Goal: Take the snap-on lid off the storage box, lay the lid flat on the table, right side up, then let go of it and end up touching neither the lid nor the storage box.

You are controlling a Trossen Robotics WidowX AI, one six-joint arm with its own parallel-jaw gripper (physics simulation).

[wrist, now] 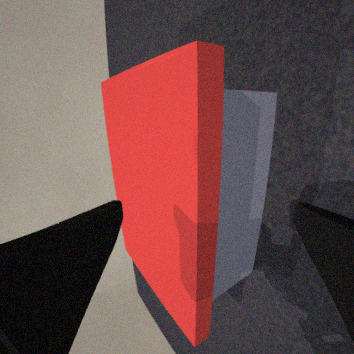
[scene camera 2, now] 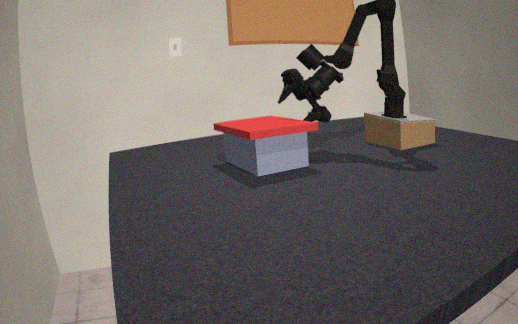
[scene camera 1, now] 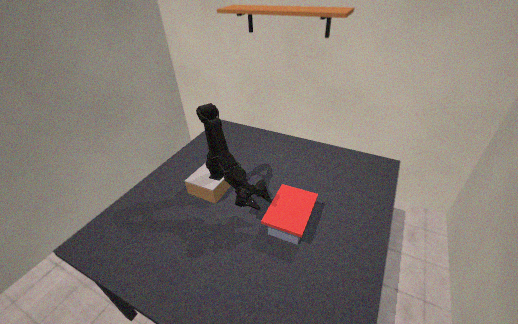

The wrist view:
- gripper: 208,210
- red lid: 163,117
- blue-grey storage box: 248,116
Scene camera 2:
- gripper: 288,115
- red lid: 269,126
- blue-grey storage box: 264,156
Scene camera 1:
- red lid: 290,210
